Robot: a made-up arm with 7 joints.
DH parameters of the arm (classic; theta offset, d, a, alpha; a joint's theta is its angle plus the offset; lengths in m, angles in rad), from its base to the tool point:
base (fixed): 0 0.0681 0 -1.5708
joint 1: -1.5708 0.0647 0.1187 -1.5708
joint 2: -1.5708 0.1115 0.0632 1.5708
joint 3: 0 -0.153 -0.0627 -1.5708
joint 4: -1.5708 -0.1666 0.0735 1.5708
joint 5: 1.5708 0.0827 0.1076 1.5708
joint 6: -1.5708 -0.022 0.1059 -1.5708
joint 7: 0 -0.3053 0.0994 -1.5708
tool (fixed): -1.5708 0.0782 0 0
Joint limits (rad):
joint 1: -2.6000..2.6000
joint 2: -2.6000..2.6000
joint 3: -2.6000..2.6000
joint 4: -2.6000..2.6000
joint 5: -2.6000..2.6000
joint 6: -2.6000..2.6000
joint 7: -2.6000..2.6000
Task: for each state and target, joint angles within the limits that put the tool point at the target. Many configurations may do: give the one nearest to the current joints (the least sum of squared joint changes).
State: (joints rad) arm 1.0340 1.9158 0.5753 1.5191 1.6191 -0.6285 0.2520
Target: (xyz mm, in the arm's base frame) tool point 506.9 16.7 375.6
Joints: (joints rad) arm 0.8953 1.5587 0.8183 1.7010 1.4484 -0.6941 0.2745
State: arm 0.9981 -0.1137 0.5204 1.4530 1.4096 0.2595 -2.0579
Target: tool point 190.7 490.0 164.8
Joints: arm 0.8480 -0.4564 0.5430 1.6565 0.9611 0.0736 -1.8759
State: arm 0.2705 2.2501 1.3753 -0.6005 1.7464 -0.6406 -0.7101
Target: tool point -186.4 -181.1 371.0
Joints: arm 0.3226 2.6000 1.7247 -0.8913 1.7142 -0.7619 -0.7204
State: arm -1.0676 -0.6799 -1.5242 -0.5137 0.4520 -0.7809 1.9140
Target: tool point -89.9 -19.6 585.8
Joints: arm -0.7500 -1.0564 -1.5244 -0.2815 0.5051 -0.0509 2.0299
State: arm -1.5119 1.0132 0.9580 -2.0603 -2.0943 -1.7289 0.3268
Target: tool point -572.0 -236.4 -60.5
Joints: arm -1.9601 0.7268 0.9462 -1.9276 -2.1001 -1.5669 0.3226
